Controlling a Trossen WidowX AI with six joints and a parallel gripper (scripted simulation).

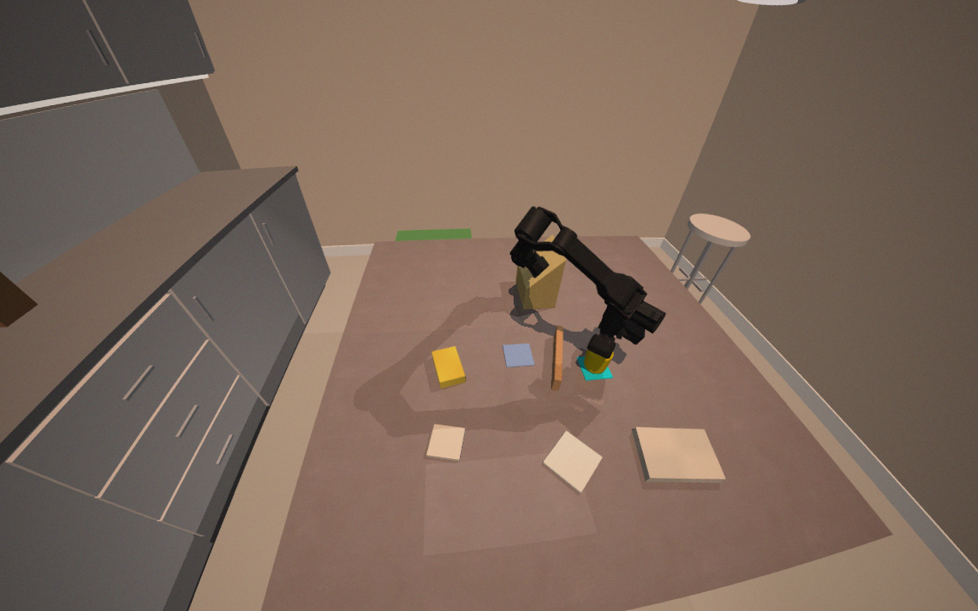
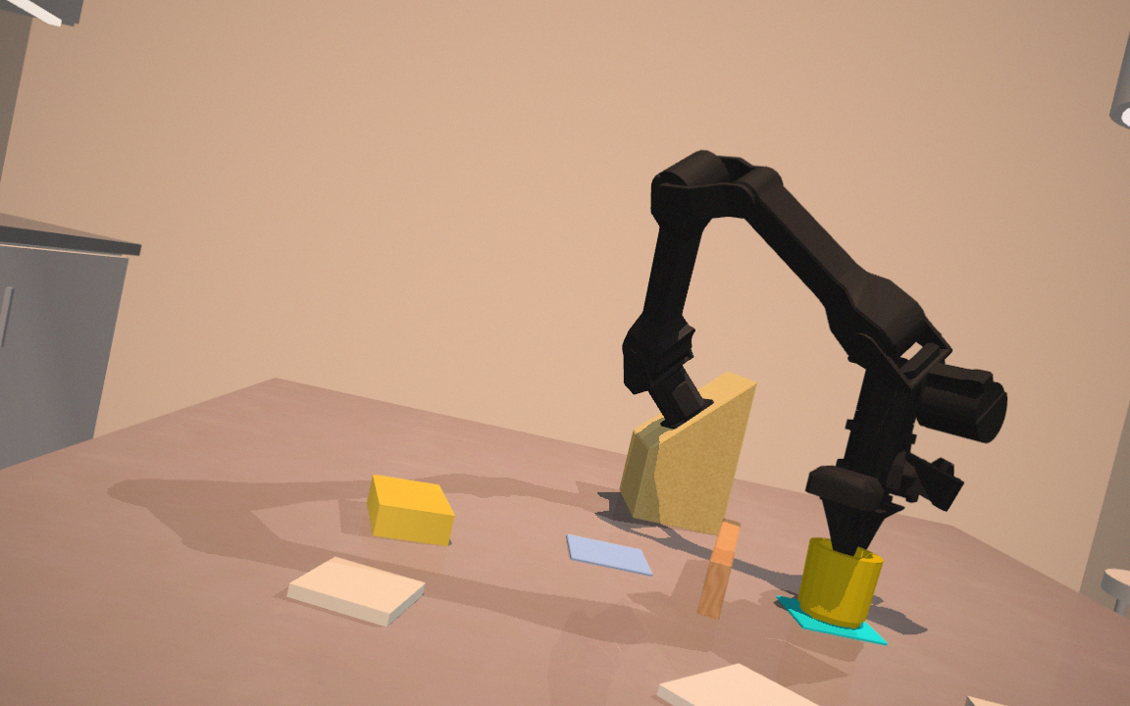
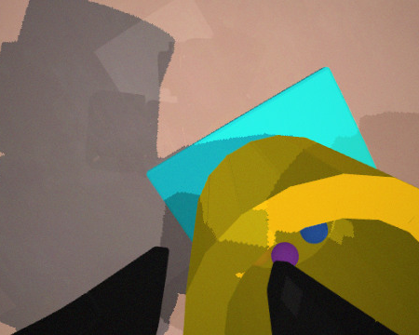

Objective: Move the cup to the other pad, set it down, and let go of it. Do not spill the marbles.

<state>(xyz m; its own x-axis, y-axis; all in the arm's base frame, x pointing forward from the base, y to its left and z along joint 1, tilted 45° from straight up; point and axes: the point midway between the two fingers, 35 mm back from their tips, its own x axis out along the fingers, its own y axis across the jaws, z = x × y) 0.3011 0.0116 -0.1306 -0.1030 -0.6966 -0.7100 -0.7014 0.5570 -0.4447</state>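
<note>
My gripper tip is 2 cm to the left of the yellow cup, 2 cm short of it and 2 cm above it. From my gripper tip the other things lie so: cyan pad: 6 cm below, 2 cm to the right, 2 cm ahead; blue marble: 3 cm to the right, 3 cm below, 3 cm ahead; purple marble: 3 cm to the right, 3 cm below, 1 cm ahead.
</note>
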